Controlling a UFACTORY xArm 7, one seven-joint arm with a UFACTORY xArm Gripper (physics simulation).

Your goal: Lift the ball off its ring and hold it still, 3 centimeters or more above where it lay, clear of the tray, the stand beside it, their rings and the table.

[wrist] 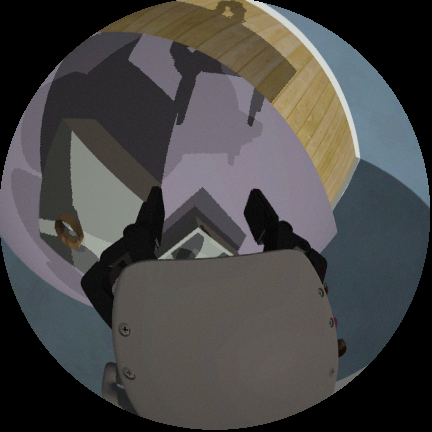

Scene:
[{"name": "my gripper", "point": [206,199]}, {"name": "pale tray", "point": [194,239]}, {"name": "pale stand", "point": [92,188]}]

